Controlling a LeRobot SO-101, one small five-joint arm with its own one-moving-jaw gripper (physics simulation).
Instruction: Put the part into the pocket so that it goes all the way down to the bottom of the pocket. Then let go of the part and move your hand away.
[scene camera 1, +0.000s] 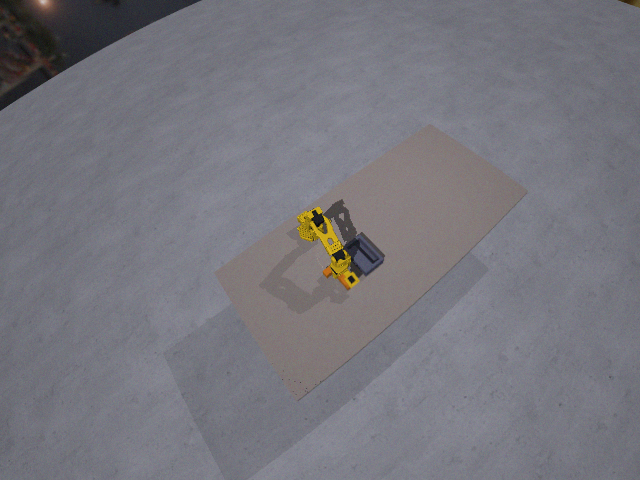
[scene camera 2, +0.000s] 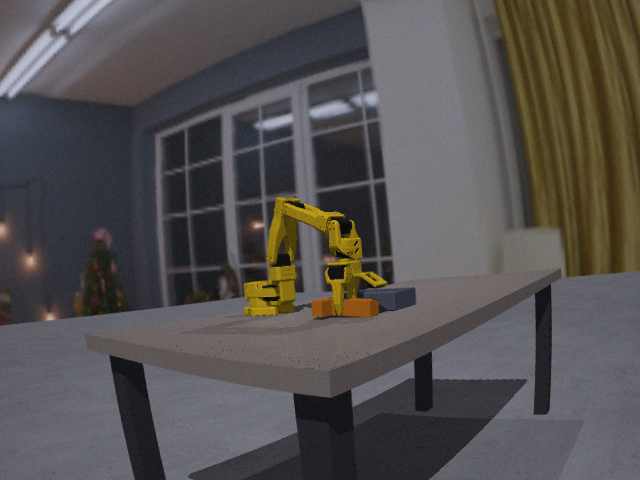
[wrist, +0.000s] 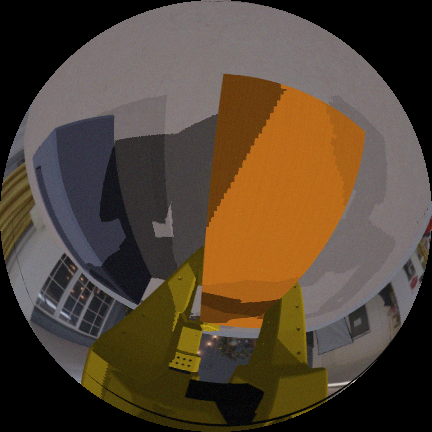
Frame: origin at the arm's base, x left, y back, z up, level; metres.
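Where they show: hand at its tool point: (scene camera 2: 349, 310) (wrist: 212, 254); arm's base at its link origin: (scene camera 1: 314, 233) (scene camera 2: 276, 313) (wrist: 190, 315).
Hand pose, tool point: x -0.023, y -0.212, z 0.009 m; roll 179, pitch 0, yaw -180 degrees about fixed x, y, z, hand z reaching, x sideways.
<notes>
Things, the pixels of their top centre, and the offset from my tool point. Level surfaces: height alone.
- orange block-shaped part at its top centre: (wrist: 283, 303) (scene camera 2: 344, 298) (scene camera 1: 338, 276) dx -0.030, dy -0.011, dz +0.027 m
- blue-grey pocket block at its top centre: (wrist: 68, 240) (scene camera 2: 376, 290) (scene camera 1: 362, 252) dx +0.103, dy +0.003, dz +0.027 m
- light brown table at its surface level: dz -0.010 m
An orange block-shaped part (scene camera 1: 327, 271) (scene camera 2: 360, 307) (wrist: 280, 200) is between the jaws of my yellow gripper (scene camera 1: 338, 277) (scene camera 2: 345, 306) (wrist: 248, 274), which is shut on it. The part is level and low, close to the table surface; I cannot tell whether it touches the table. The blue-grey pocket block (scene camera 1: 373, 265) (scene camera 2: 399, 298) (wrist: 82, 170) stands on the table beside the part, to its right in scene camera 1 and to its left in the wrist view. A strip of shadowed table separates them. The part is outside the pocket. The pocket floor is partly shadowed.
The light brown table (scene camera 1: 439, 180) (scene camera 2: 206, 356) carries the arm and the pocket block. The arm's base (scene camera 1: 308, 230) (scene camera 2: 268, 299) is near the table's long edge. The arm's shadows lie across the table. The table's opposite long edge is beyond the gripper in scene camera 1.
</notes>
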